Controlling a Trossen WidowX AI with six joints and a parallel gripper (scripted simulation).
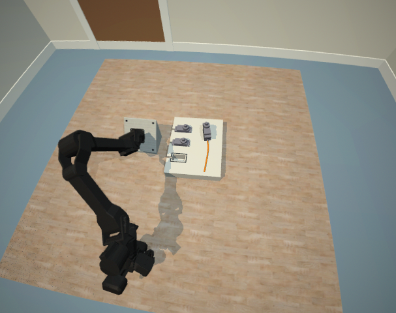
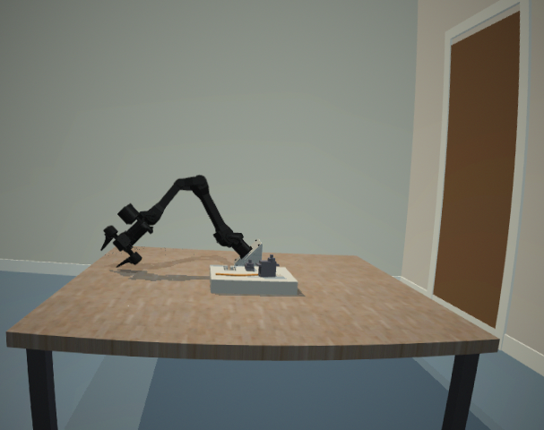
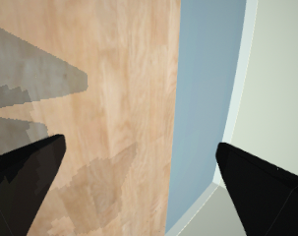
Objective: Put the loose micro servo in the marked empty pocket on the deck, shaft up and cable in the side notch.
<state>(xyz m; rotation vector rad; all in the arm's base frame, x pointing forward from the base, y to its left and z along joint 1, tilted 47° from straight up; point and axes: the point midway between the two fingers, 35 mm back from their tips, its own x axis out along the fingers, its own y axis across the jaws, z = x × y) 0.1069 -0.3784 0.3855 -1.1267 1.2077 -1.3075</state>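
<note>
The white deck is 560 mm to the left of my gripper tip, 200 mm ahead of it and 20 mm below it.
</note>
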